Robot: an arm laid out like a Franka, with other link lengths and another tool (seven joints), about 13 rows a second.
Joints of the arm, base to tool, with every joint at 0 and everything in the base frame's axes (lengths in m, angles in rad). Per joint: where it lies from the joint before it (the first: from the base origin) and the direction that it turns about. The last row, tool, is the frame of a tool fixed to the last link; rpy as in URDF.
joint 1: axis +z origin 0 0 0.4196
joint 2: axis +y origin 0 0 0
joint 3: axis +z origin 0 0 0.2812
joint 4: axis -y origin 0.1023 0 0
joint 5: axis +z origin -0.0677 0 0.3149
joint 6: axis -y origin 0 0 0
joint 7: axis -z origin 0.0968 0 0
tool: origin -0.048 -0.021 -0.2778 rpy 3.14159 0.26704 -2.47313
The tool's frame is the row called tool.
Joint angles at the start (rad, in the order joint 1, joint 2, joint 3, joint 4, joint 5, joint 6, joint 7):
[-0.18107, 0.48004, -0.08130, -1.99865, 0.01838, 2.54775, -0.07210]
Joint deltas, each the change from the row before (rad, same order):
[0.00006, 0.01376, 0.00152, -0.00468, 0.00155, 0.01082, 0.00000]
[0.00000, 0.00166, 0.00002, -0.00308, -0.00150, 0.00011, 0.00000]
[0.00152, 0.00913, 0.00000, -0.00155, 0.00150, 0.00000, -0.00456]
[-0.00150, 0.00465, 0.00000, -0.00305, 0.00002, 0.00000, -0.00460]
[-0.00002, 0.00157, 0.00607, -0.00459, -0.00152, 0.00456, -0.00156]
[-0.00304, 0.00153, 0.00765, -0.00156, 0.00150, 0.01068, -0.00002]
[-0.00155, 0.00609, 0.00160, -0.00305, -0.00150, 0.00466, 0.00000]
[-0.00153, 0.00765, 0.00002, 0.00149, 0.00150, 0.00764, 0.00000]
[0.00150, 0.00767, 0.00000, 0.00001, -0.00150, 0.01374, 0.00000]
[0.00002, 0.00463, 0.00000, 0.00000, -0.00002, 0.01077, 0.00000]
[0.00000, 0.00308, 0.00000, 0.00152, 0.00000, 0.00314, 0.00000]
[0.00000, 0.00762, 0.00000, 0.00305, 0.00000, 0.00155, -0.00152]
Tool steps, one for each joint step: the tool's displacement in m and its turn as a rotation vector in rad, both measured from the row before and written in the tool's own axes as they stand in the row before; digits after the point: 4 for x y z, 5 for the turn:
[0.0041, 0.0032, 0.0070, -0.00536, 0.00531, 0.00100]
[0.0020, 0.0012, 0.0012, -0.00263, 0.00409, -0.00062]
[0.0035, 0.0029, 0.0043, -0.00834, 0.00773, -0.00300]
[0.0037, 0.0012, 0.0024, -0.00555, 0.00600, -0.00179]
[-0.0007, 0.0034, 0.0022, -0.00472, -0.00021, -0.00699]
[-0.0030, 0.0012, 0.0017, 0.00106, -0.00851, -0.00263]
[0.0026, 0.0014, 0.0031, -0.00293, 0.00365, -0.00043]
[0.0011, -0.0007, 0.0030, 0.00149, -0.00123, 0.00227]
[-0.0005, -0.0005, 0.0034, 0.00414, -0.00363, -0.00421]
[-0.0005, -0.0010, 0.0020, 0.00424, -0.00427, -0.00133]
[-0.0002, -0.0004, 0.0011, 0.00115, -0.00103, -0.00042]
[0.0012, 0.0003, 0.0027, -0.00210, 0.00252, -0.00124]

